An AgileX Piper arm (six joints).
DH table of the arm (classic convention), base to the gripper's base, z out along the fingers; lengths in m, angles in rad. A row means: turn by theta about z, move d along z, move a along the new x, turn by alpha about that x. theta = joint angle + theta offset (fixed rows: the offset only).
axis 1: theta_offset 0; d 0.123; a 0; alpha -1.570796
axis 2: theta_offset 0.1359; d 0; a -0.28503; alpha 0
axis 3: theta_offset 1.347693; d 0; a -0.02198; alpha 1.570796
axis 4: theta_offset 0; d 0.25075; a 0; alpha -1.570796
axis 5: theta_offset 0; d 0; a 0; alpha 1.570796
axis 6: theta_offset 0; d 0.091; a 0; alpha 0
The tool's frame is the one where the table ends.
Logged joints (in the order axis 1, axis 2, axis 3, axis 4, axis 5, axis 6), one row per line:
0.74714 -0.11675 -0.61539 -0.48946 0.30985 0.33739
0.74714 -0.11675 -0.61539 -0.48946 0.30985 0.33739
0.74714 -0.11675 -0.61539 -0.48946 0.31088 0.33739
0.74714 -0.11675 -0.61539 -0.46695 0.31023 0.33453
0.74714 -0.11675 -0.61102 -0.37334 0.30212 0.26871
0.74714 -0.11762 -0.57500 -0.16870 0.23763 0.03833
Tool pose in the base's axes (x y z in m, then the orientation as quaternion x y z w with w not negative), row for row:
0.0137 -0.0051 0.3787 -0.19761 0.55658 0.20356 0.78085
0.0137 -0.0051 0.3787 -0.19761 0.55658 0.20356 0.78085
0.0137 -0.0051 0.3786 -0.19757 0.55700 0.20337 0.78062
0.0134 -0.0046 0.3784 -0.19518 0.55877 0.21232 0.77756
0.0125 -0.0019 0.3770 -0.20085 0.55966 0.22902 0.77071
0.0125 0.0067 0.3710 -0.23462 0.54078 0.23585 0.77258
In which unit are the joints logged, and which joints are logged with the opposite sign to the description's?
The joints are logged in radians. Opposite sign: axis 2.
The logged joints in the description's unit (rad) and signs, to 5 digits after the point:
0.74714 0.11675 -0.61539 -0.48946 0.30985 0.33739
0.74714 0.11675 -0.61539 -0.48946 0.30985 0.33739
0.74714 0.11675 -0.61539 -0.48946 0.31088 0.33739
0.74714 0.11675 -0.61539 -0.46695 0.31023 0.33453
0.74714 0.11675 -0.61102 -0.37334 0.30212 0.26871
0.74714 0.11762 -0.57500 -0.16870 0.23763 0.03833

